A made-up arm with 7 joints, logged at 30 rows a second.
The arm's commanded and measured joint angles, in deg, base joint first. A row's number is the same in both.
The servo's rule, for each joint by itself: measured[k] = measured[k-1] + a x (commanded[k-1-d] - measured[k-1]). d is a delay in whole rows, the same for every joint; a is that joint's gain. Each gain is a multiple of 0.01, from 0.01 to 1. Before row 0 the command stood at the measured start. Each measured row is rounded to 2 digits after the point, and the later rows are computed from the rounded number. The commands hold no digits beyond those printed.
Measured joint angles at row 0: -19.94 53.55 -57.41 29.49 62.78 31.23 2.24
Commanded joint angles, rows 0 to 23: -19.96 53.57 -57.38 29.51 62.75 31.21 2.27; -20.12 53.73 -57.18 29.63 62.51 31.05 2.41; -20.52 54.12 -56.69 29.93 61.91 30.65 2.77; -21.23 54.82 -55.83 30.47 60.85 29.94 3.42; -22.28 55.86 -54.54 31.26 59.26 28.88 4.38; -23.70 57.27 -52.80 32.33 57.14 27.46 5.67; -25.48 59.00 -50.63 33.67 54.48 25.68 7.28; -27.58 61.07 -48.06 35.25 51.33 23.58 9.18; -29.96 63.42 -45.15 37.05 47.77 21.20 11.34; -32.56 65.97 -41.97 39.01 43.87 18.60 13.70; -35.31 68.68 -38.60 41.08 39.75 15.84 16.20; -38.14 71.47 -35.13 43.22 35.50 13.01 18.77; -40.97 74.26 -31.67 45.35 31.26 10.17 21.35; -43.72 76.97 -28.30 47.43 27.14 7.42 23.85; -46.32 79.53 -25.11 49.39 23.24 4.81 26.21; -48.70 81.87 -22.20 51.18 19.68 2.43 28.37; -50.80 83.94 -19.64 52.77 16.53 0.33 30.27; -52.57 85.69 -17.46 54.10 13.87 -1.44 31.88; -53.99 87.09 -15.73 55.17 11.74 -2.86 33.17; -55.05 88.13 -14.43 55.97 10.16 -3.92 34.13; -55.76 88.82 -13.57 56.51 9.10 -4.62 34.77; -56.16 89.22 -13.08 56.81 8.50 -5.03 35.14; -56.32 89.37 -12.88 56.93 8.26 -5.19 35.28; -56.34 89.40 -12.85 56.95 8.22 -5.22 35.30
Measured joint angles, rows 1 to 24: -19.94 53.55 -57.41 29.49 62.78 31.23 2.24; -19.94 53.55 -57.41 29.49 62.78 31.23 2.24; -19.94 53.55 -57.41 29.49 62.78 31.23 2.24; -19.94 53.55 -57.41 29.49 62.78 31.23 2.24; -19.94 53.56 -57.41 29.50 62.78 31.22 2.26; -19.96 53.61 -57.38 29.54 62.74 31.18 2.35; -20.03 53.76 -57.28 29.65 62.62 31.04 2.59; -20.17 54.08 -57.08 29.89 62.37 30.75 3.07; -20.42 54.61 -56.72 30.29 61.93 30.26 3.83; -20.81 55.41 -56.17 30.88 61.26 29.53 4.90; -21.37 56.49 -55.39 31.69 60.31 28.53 6.28; -22.12 57.86 -54.36 32.72 59.05 27.24 7.96; -23.06 59.53 -53.07 33.98 57.47 25.67 9.92; -24.20 61.46 -51.52 35.44 55.57 23.83 12.11; -25.53 63.63 -49.71 37.08 53.36 21.75 14.48; -27.04 65.98 -47.67 38.86 50.86 19.48 16.97; -28.71 68.46 -45.43 40.74 48.12 17.06 19.51; -30.51 71.01 -43.03 42.68 45.18 14.55 22.03; -32.41 73.57 -40.52 44.63 42.11 12.02 24.45; -34.36 76.06 -37.96 46.53 38.97 9.53 26.72; -36.33 78.42 -35.40 48.34 35.83 7.14 28.78; -38.28 80.60 -32.89 50.01 32.76 4.91 30.58; -40.17 82.55 -30.49 51.51 29.82 2.89 32.08; -41.96 84.22 -28.24 52.80 27.07 1.12 33.27
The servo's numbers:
d 4
a 0.12 0.30 0.14 0.29 0.14 0.26 0.58

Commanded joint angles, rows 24 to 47: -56.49 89.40 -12.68 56.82 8.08 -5.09 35.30; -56.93 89.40 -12.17 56.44 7.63 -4.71 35.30; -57.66 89.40 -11.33 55.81 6.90 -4.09 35.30; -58.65 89.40 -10.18 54.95 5.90 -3.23 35.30; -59.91 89.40 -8.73 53.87 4.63 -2.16 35.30; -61.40 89.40 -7.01 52.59 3.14 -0.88 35.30; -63.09 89.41 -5.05 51.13 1.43 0.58 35.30; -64.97 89.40 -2.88 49.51 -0.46 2.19 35.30; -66.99 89.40 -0.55 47.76 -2.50 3.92 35.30; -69.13 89.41 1.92 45.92 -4.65 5.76 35.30; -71.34 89.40 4.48 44.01 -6.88 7.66 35.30; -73.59 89.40 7.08 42.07 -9.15 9.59 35.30; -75.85 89.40 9.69 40.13 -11.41 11.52 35.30; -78.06 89.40 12.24 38.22 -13.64 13.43 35.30; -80.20 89.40 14.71 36.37 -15.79 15.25 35.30; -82.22 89.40 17.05 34.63 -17.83 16.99 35.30; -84.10 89.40 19.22 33.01 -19.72 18.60 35.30; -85.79 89.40 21.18 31.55 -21.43 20.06 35.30; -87.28 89.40 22.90 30.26 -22.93 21.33 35.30; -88.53 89.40 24.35 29.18 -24.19 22.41 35.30; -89.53 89.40 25.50 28.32 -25.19 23.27 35.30; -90.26 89.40 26.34 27.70 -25.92 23.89 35.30; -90.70 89.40 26.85 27.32 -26.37 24.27 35.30; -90.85 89.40 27.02 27.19 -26.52 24.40 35.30
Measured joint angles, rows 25 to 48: -43.62 85.60 -26.19 53.88 24.55 -0.37 34.14; -45.12 86.69 -24.35 54.73 22.30 -1.58 34.72; -46.46 87.49 -22.74 55.37 20.33 -2.52 35.04; -47.65 88.06 -21.36 55.83 18.63 -3.22 35.19; -48.71 88.46 -20.14 56.12 17.15 -3.71 35.25; -49.70 88.74 -19.02 56.21 15.82 -3.97 35.28; -50.66 88.94 -17.94 56.09 14.57 -4.00 35.29; -51.62 89.08 -16.85 55.76 13.36 -3.80 35.30; -52.61 89.18 -15.71 55.21 12.14 -3.37 35.30; -53.66 89.25 -14.49 54.45 10.88 -2.72 35.30; -54.79 89.30 -13.17 53.49 9.56 -1.86 35.30; -56.01 89.33 -11.73 52.34 8.16 -0.81 35.30; -57.33 89.35 -10.16 51.01 6.67 0.42 35.30; -58.75 89.37 -8.47 49.53 5.09 1.81 35.30; -60.26 89.38 -6.66 47.93 3.41 3.33 35.30; -61.86 89.39 -4.74 46.23 1.65 4.96 35.30; -63.54 89.39 -2.72 44.46 -0.18 6.67 35.30; -65.28 89.39 -0.63 42.65 -2.06 8.43 35.30; -67.07 89.39 1.52 40.83 -3.98 10.20 35.30; -68.89 89.39 3.69 39.03 -5.92 11.97 35.30; -70.72 89.39 5.86 37.28 -7.85 13.69 35.30; -72.53 89.39 8.00 35.62 -9.75 15.35 35.30; -74.30 89.39 10.09 34.07 -11.60 16.90 35.30; -76.01 89.39 12.09 32.65 -13.36 18.33 35.30
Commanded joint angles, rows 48 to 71: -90.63 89.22 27.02 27.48 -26.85 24.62 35.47; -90.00 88.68 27.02 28.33 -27.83 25.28 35.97; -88.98 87.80 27.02 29.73 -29.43 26.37 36.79; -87.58 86.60 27.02 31.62 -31.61 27.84 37.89; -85.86 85.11 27.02 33.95 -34.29 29.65 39.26; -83.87 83.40 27.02 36.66 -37.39 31.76 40.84; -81.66 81.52 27.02 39.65 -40.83 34.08 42.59; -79.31 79.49 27.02 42.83 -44.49 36.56 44.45; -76.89 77.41 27.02 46.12 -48.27 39.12 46.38; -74.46 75.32 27.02 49.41 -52.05 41.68 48.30; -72.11 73.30 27.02 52.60 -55.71 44.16 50.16; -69.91 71.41 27.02 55.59 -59.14 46.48 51.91; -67.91 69.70 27.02 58.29 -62.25 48.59 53.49; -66.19 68.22 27.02 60.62 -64.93 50.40 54.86; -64.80 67.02 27.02 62.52 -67.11 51.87 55.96; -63.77 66.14 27.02 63.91 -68.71 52.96 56.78; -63.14 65.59 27.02 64.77 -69.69 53.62 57.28; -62.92 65.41 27.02 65.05 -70.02 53.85 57.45; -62.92 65.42 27.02 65.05 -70.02 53.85 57.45; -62.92 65.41 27.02 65.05 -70.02 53.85 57.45; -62.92 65.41 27.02 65.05 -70.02 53.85 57.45; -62.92 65.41 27.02 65.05 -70.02 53.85 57.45; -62.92 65.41 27.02 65.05 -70.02 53.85 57.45; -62.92 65.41 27.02 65.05 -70.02 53.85 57.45
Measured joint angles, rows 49 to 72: -77.63 89.39 13.97 31.39 -15.02 19.61 35.30; -79.15 89.39 15.70 30.32 -16.55 20.72 35.30; -80.54 89.39 17.26 29.45 -17.92 21.64 35.30; -81.78 89.39 18.63 28.79 -19.12 22.36 35.30; -82.84 89.34 19.80 28.41 -20.20 22.95 35.40; -83.70 89.14 20.81 28.39 -21.27 23.56 35.73; -84.33 88.74 21.68 28.78 -22.41 24.29 36.34; -84.72 88.10 22.43 29.60 -23.70 25.21 37.24; -84.86 87.20 23.07 30.86 -25.18 26.36 38.41; -84.74 86.06 23.62 32.54 -26.89 27.76 39.82; -84.37 84.70 24.10 34.60 -28.84 29.40 41.43; -83.76 83.14 24.51 36.99 -31.03 31.26 43.18; -82.94 81.42 24.86 39.64 -33.44 33.30 45.04; -81.92 79.59 25.16 42.47 -36.05 35.48 46.93; -80.74 77.70 25.42 45.41 -38.80 37.74 48.80; -79.44 75.81 25.64 48.36 -41.65 40.01 50.60; -78.06 73.98 25.83 51.24 -44.53 42.24 52.28; -76.64 72.25 26.00 53.96 -47.39 44.36 53.78; -75.22 70.68 26.14 56.44 -50.15 46.31 55.04; -73.85 69.32 26.26 58.61 -52.75 48.04 56.05; -72.56 68.20 26.37 60.40 -55.12 49.49 56.76; -71.40 67.36 26.46 61.75 -57.21 50.62 57.16; -70.38 66.78 26.54 62.71 -59.00 51.46 57.33; -69.48 66.37 26.61 63.39 -60.54 52.08 57.40
